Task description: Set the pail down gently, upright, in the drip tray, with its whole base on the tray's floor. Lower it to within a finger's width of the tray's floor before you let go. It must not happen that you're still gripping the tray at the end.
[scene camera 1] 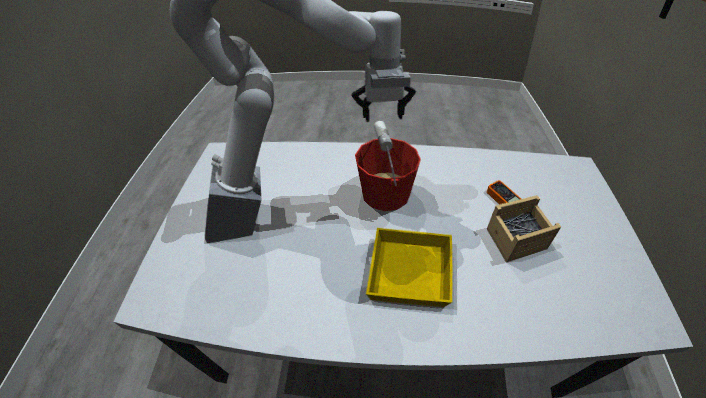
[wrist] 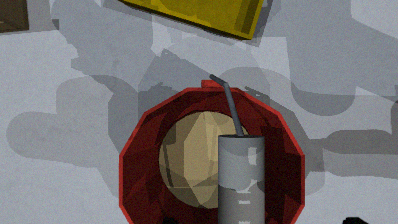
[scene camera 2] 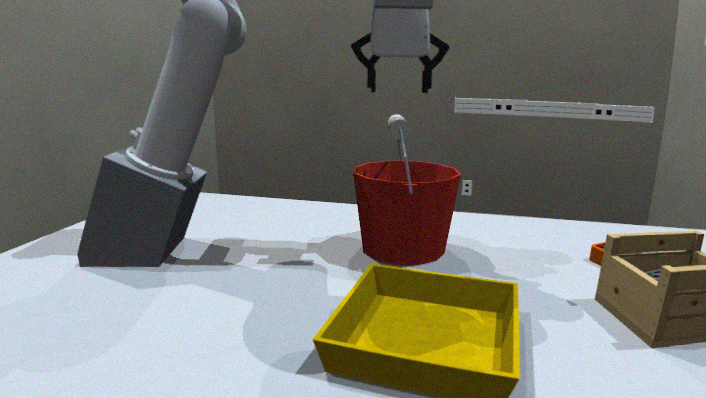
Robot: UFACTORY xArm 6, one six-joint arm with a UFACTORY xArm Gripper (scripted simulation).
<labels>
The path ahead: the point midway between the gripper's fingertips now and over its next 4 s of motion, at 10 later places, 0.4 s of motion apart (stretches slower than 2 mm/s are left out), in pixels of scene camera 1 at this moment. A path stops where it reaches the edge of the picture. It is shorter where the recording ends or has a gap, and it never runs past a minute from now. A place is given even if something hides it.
My gripper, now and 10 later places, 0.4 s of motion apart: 383, 118; 383, 124; 383, 131; 382, 136; 382, 138; 382, 140; 382, 141; 382, 139; 382, 136; 383, 132; 383, 125
</labels>
